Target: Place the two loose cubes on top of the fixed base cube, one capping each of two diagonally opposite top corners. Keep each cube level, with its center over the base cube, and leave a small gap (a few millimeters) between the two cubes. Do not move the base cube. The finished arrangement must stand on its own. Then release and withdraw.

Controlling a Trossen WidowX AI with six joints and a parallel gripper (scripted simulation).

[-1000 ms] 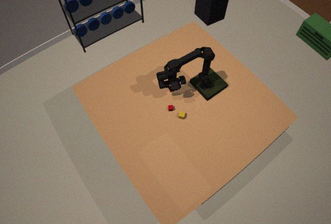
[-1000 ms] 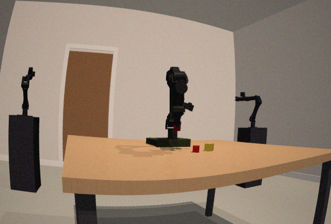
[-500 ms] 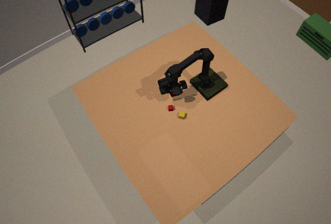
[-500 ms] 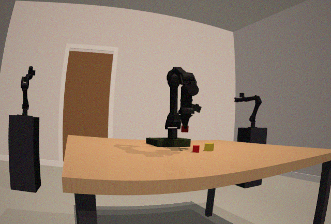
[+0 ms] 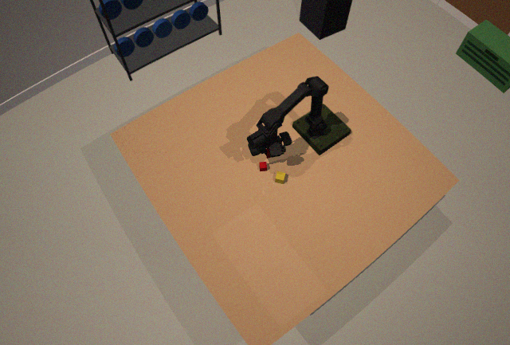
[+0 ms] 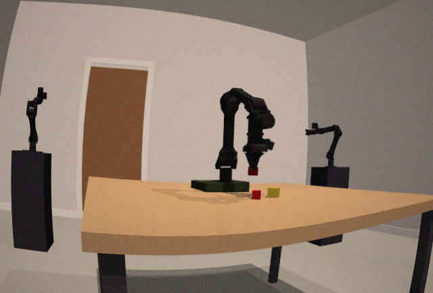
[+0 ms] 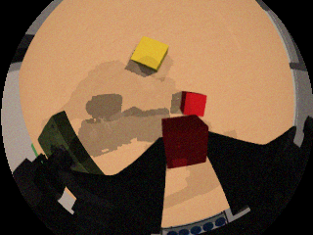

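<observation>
The yellow base cube is 10 cm to the left of my gripper tip and 9 cm below it.
</observation>
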